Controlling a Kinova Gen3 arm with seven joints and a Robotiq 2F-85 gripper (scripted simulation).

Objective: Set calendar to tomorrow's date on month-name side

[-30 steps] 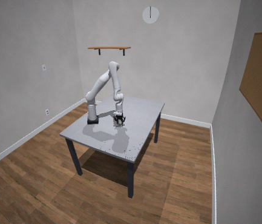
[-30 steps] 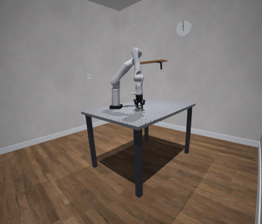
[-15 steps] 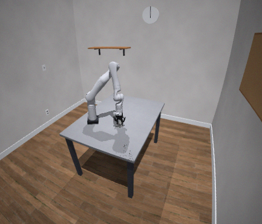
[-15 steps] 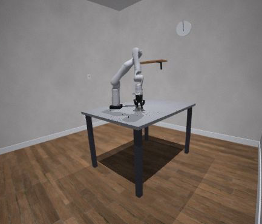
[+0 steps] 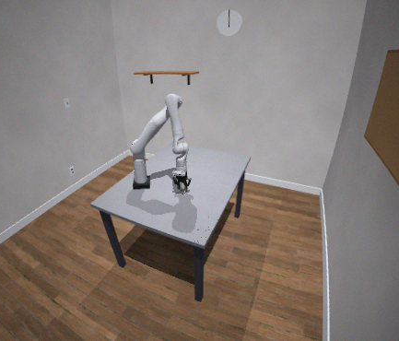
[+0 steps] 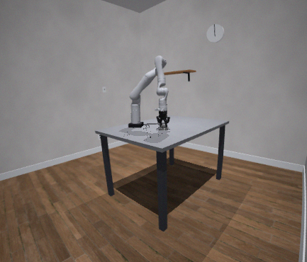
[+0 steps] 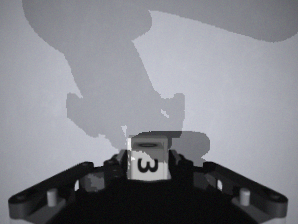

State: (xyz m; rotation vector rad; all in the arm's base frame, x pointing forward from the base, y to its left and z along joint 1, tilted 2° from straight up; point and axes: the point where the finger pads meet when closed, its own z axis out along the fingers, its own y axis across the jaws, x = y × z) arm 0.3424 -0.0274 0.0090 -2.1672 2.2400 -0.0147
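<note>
Now: hand 10 mm above the white digit cube. From my hand the other things lie so: calendar tray: 20 mm to the left, 30 mm below.
</note>
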